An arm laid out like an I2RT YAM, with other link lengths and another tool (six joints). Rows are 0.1 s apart.
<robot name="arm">
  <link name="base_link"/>
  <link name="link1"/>
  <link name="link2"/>
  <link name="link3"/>
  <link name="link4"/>
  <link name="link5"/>
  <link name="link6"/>
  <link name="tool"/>
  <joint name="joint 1" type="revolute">
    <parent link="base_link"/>
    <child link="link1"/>
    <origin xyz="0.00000 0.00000 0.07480"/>
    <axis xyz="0 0 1"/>
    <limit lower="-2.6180" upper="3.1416"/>
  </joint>
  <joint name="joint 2" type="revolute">
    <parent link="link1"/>
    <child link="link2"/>
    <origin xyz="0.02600 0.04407 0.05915"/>
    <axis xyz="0 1 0"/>
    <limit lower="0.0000" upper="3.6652"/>
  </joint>
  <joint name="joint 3" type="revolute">
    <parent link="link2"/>
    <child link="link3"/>
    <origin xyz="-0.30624 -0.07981 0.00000"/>
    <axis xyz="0 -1 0"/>
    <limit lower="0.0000" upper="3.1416"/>
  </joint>
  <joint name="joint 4" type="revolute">
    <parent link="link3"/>
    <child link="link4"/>
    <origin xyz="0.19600 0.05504 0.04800"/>
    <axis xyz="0 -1 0"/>
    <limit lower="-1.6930" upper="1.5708"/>
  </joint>
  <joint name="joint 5" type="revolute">
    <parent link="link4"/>
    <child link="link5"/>
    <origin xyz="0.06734 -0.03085 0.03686"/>
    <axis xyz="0 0 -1"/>
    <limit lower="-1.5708" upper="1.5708"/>
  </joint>
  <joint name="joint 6" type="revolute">
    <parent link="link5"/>
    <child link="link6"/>
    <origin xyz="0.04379 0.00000 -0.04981"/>
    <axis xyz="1 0 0"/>
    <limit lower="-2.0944" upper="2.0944"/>
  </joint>
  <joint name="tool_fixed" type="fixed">
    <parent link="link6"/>
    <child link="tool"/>
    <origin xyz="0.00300 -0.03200 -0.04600" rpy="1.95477 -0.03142 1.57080"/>
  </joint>
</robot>
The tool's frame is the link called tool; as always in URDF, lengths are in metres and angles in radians.
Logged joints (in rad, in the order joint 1, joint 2, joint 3, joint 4, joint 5, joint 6), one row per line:
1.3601 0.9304 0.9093 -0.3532 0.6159 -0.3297
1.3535 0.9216 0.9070 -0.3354 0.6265 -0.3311
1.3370 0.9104 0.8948 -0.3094 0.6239 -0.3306
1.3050 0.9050 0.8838 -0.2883 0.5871 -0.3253
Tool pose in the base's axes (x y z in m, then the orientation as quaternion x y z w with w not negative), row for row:
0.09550 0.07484 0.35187 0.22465 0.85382 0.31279 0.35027
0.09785 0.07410 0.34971 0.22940 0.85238 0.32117 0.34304
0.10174 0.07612 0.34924 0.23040 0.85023 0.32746 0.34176
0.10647 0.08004 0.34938 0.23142 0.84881 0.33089 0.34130
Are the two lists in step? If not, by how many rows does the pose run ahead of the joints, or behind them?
The pose runs 2 rows ahead of the joints: the pose in row i belongs to the joints in row i + 2.
